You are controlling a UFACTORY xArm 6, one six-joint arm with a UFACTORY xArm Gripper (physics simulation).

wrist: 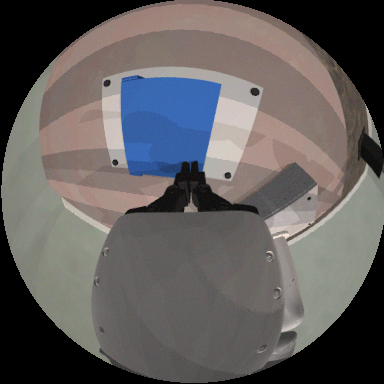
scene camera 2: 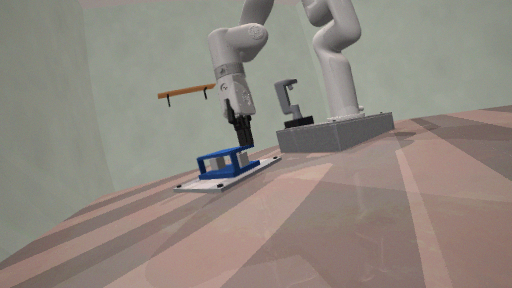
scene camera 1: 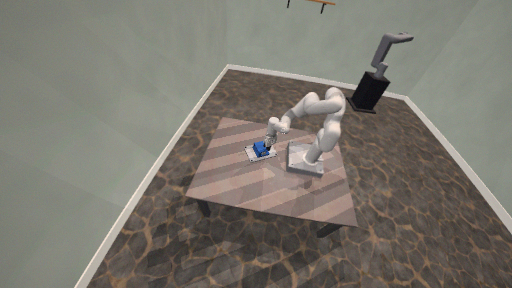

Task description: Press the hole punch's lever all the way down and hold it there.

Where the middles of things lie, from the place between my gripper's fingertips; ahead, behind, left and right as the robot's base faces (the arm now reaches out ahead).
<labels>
Right now the blue lever (wrist: 165,121) is 5 cm ahead of my hand, 3 cm to the right of it and 1 cm below it. From my hand the other things lie so: white plate (scene camera 2: 211,185): 5 cm ahead, 2 cm to the right, 6 cm below.
</labels>
